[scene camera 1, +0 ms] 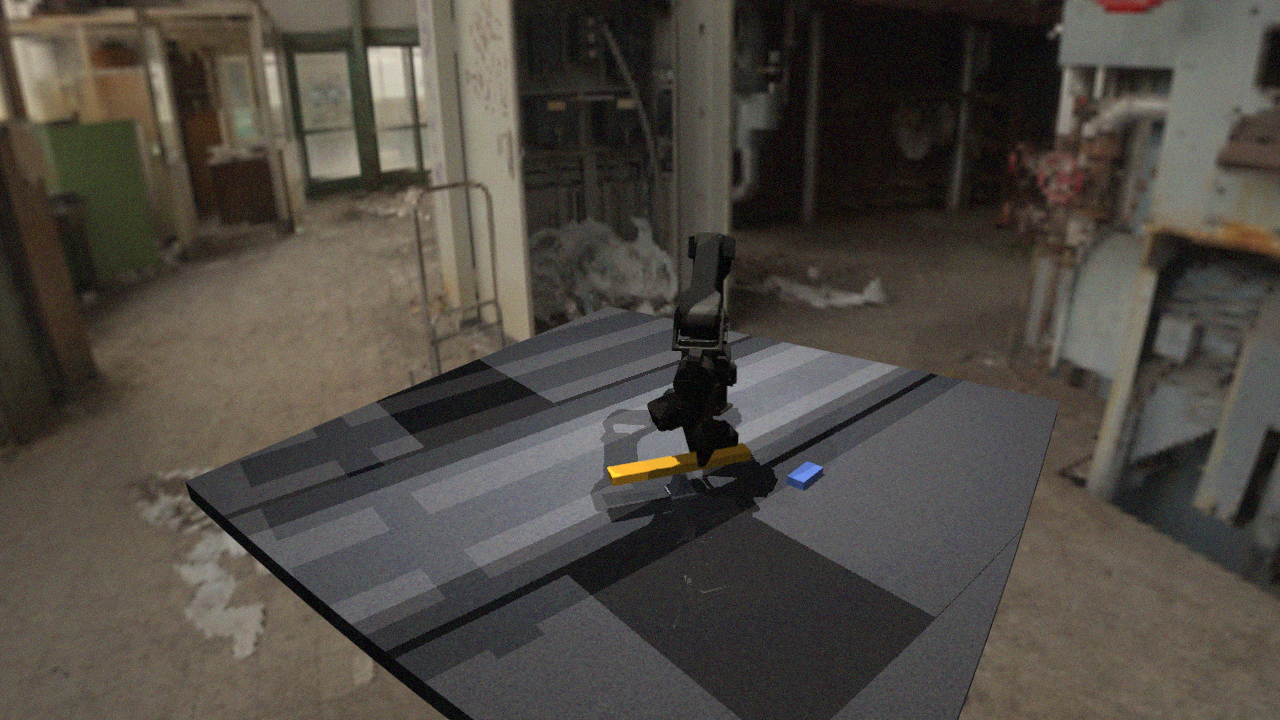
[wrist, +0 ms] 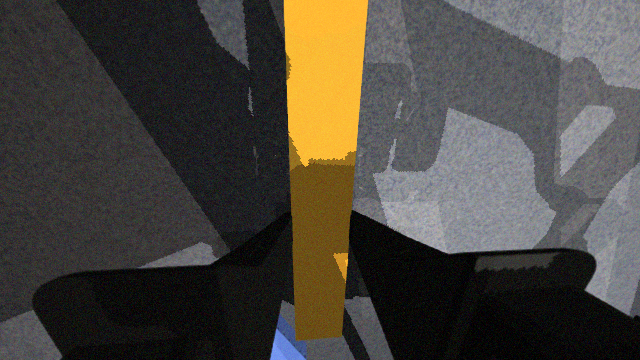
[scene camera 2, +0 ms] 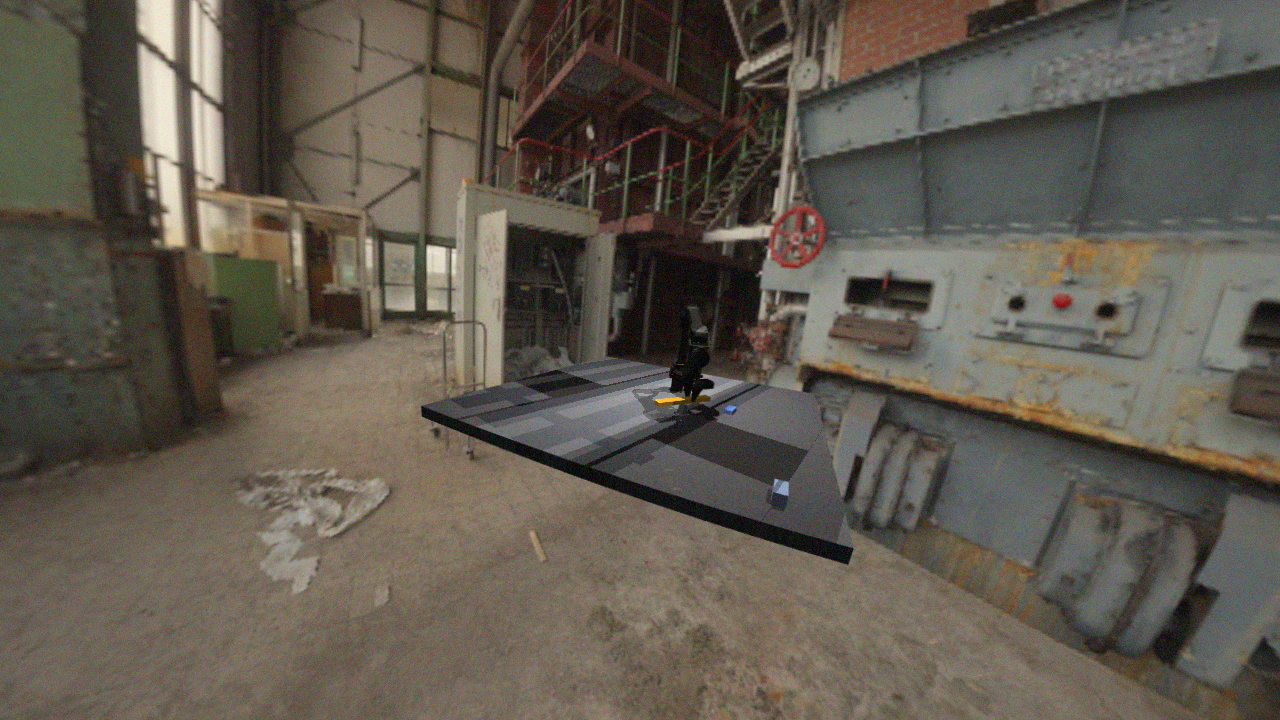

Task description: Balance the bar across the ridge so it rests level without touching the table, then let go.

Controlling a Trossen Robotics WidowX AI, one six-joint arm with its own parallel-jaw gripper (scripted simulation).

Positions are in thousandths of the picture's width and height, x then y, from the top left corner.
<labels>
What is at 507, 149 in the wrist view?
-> A bar.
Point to a bar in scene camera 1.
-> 486, 659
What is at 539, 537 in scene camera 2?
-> My gripper.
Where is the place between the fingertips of my gripper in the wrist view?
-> At 499, 604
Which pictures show my gripper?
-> Scene camera 1, the wrist view and scene camera 2: all of them.
</labels>
